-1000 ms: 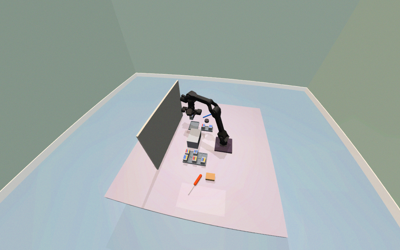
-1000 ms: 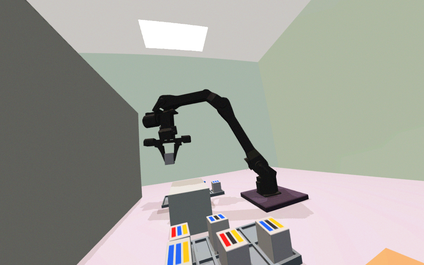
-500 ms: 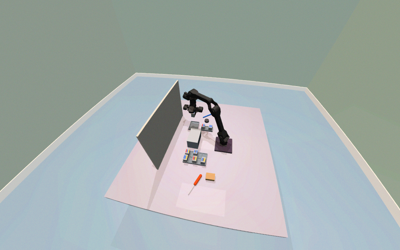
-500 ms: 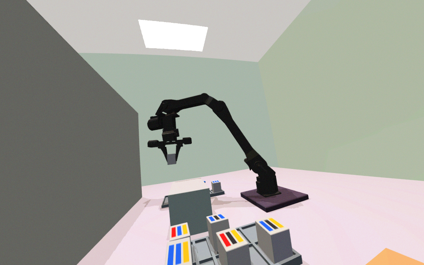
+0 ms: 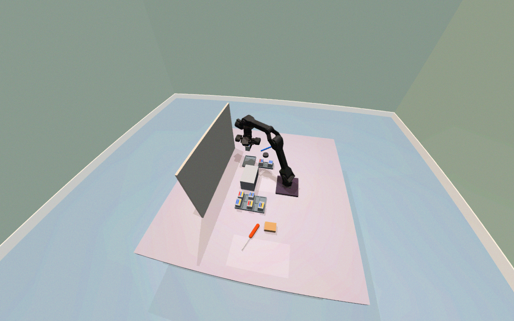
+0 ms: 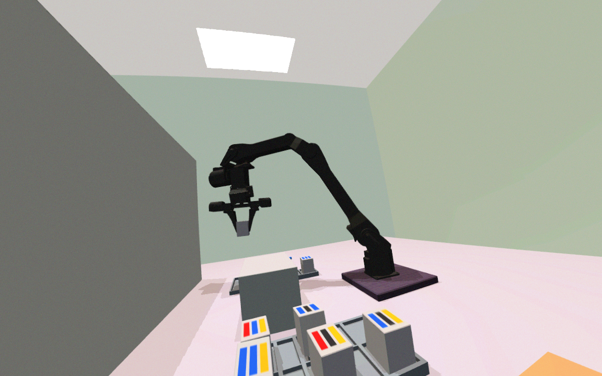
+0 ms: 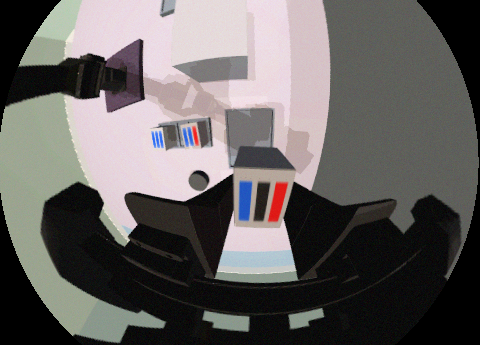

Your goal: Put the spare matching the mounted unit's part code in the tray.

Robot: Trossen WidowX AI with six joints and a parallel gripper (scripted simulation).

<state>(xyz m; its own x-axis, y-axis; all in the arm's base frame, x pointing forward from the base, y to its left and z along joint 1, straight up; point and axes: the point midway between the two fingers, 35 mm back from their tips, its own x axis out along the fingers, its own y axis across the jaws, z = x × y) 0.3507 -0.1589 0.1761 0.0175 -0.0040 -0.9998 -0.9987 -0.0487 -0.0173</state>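
Now: gripper tip 15 cm above the grey tray. From my gripper tip the other things lie so: blue pen: 11 cm behind, 20 cm to the right, 15 cm below; mounted unit: 7 cm behind, 21 cm to the left, 11 cm below; black puck: 12 cm behind, 11 cm to the right, 15 cm below.
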